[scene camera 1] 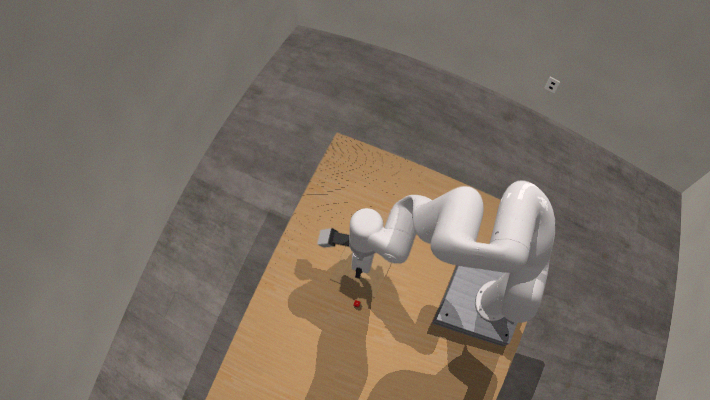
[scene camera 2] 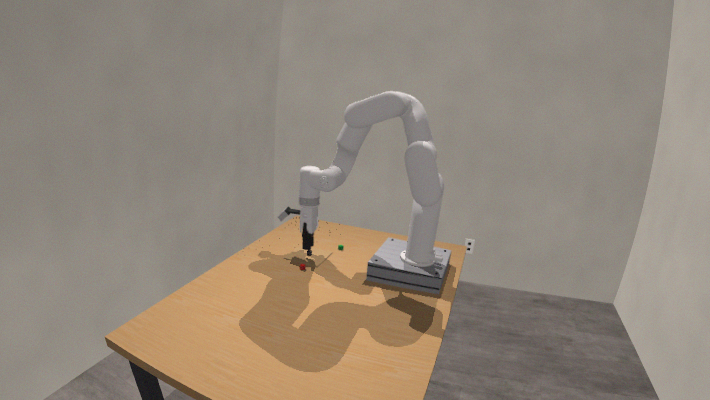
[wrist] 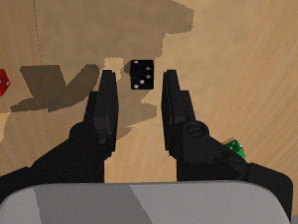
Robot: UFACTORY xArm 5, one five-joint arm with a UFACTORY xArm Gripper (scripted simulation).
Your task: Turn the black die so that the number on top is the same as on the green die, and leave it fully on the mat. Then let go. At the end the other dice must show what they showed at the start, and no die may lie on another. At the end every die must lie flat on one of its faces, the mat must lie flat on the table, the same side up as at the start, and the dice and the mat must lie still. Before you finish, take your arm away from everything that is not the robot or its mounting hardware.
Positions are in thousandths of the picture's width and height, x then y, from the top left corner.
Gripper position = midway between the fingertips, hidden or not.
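Note:
I can see my gripper (scene camera 2: 435, 619), and the gripper's there in the wrist view (wrist: 468, 395) as well.

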